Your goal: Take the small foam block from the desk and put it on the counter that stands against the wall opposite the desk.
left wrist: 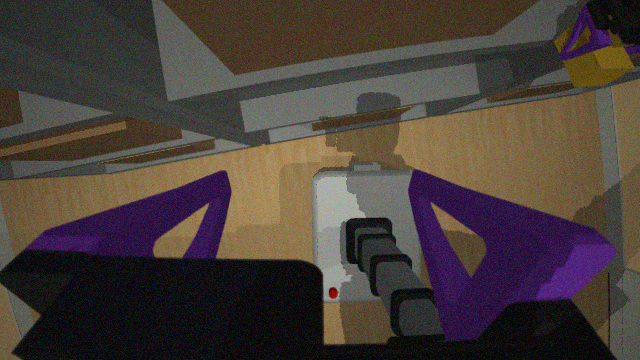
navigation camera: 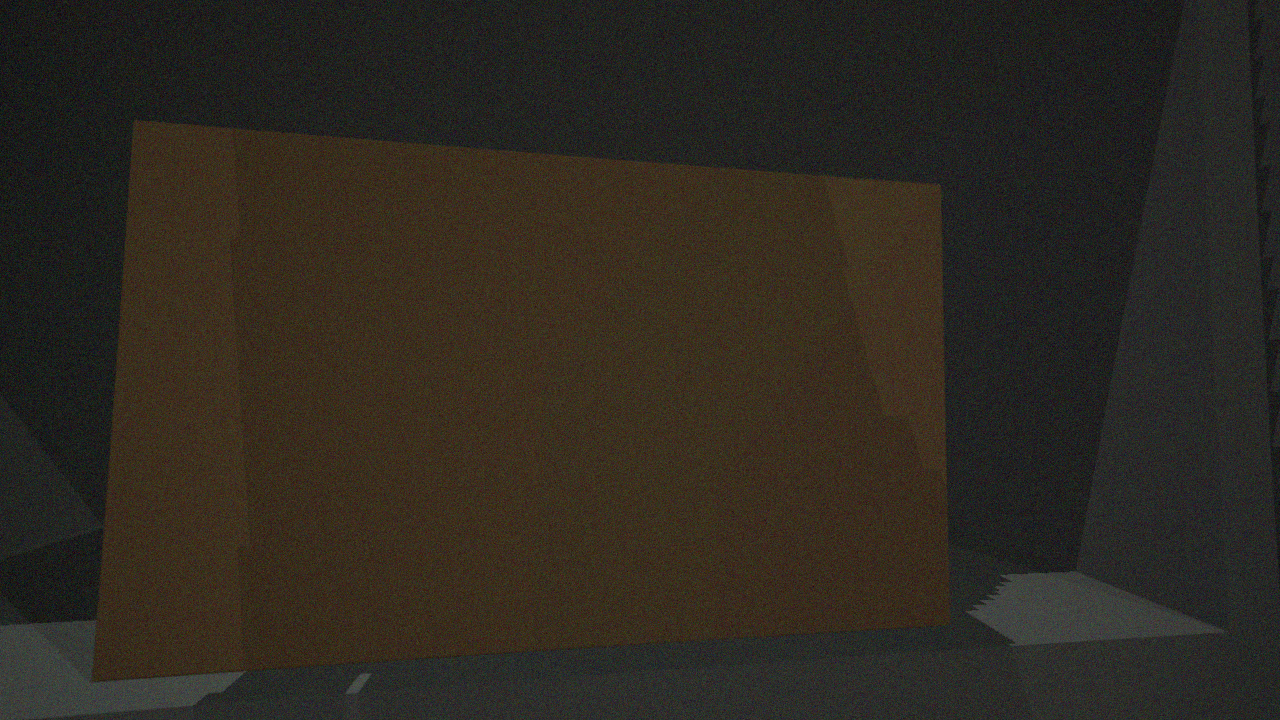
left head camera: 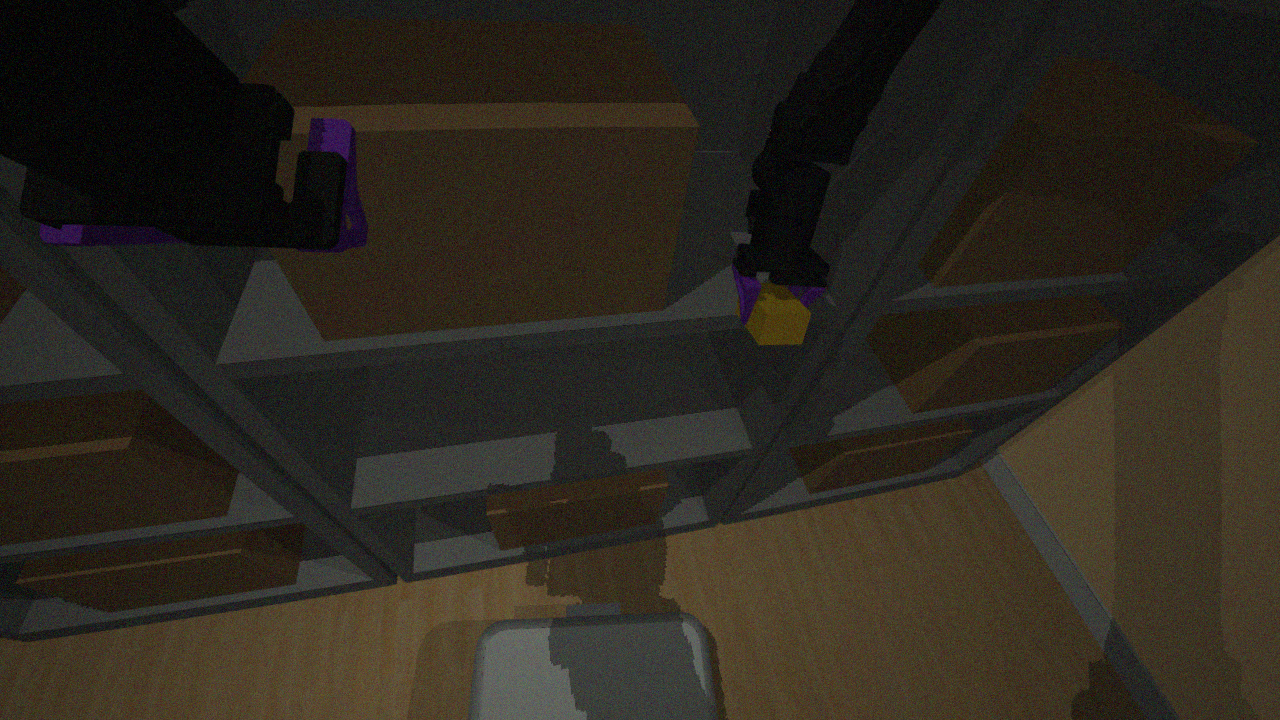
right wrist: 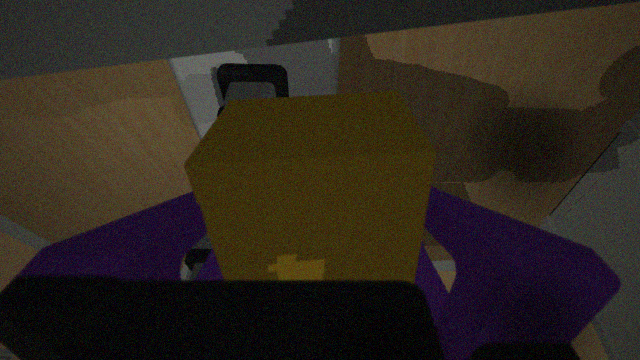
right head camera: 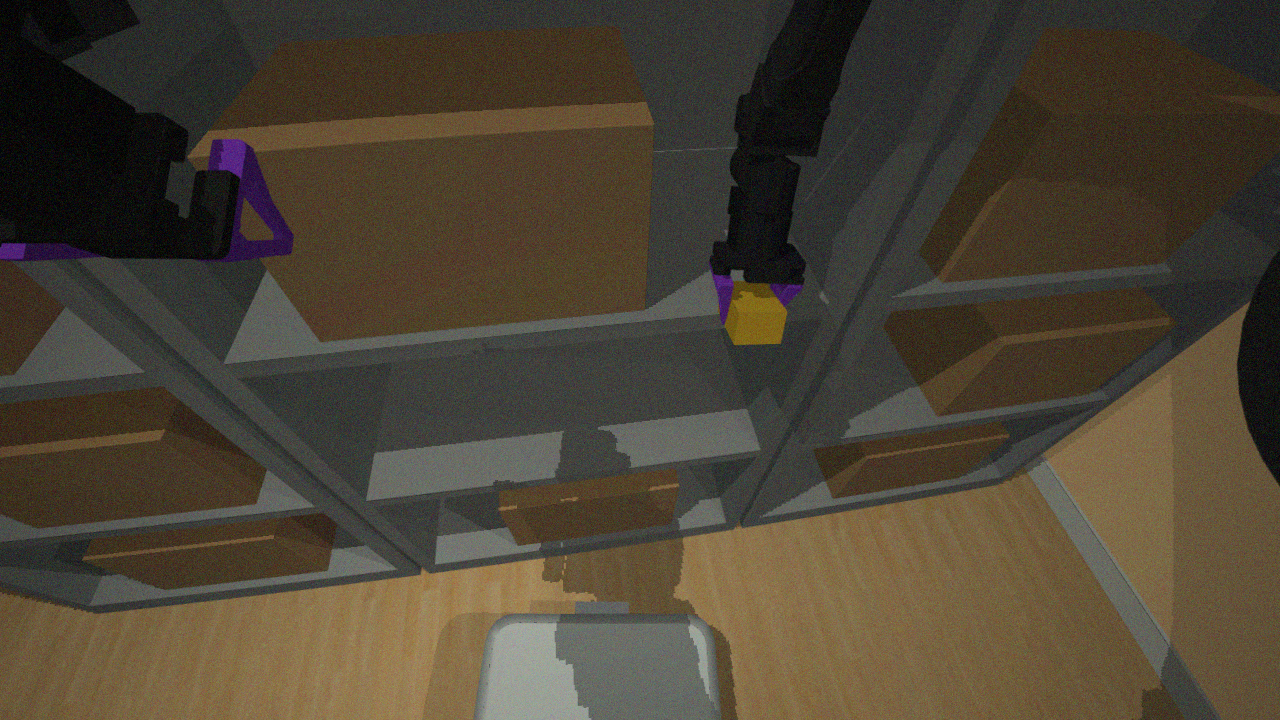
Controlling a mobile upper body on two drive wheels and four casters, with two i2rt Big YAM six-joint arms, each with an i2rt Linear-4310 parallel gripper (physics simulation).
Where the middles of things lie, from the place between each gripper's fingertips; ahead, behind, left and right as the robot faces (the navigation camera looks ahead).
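Labels:
Yellow foam block (right head camera: pixel 756 316): 18 cm ahead of my left hand, 43 cm to the right of it, 24 cm below it.
My right hand: 20 mm below the block.

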